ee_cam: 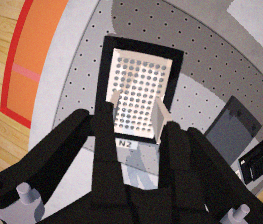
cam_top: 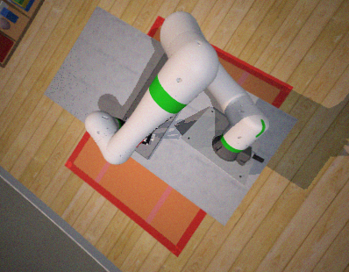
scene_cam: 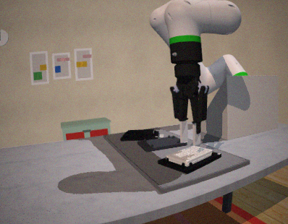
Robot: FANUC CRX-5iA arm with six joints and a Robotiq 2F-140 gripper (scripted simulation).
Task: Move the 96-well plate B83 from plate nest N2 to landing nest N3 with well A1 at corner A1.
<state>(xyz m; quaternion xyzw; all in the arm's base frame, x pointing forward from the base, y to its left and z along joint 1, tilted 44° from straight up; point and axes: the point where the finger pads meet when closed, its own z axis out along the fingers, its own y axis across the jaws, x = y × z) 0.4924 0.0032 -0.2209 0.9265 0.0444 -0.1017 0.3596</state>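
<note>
Right now my hand is 70 mm above the white 96-well plate. Round my hand: black nest: 80 mm below; then dark grey nest: 210 mm to the right, 80 mm below, 30 mm behind; then black well plate: 380 mm to the right, 70 mm below, 30 mm behind.
</note>
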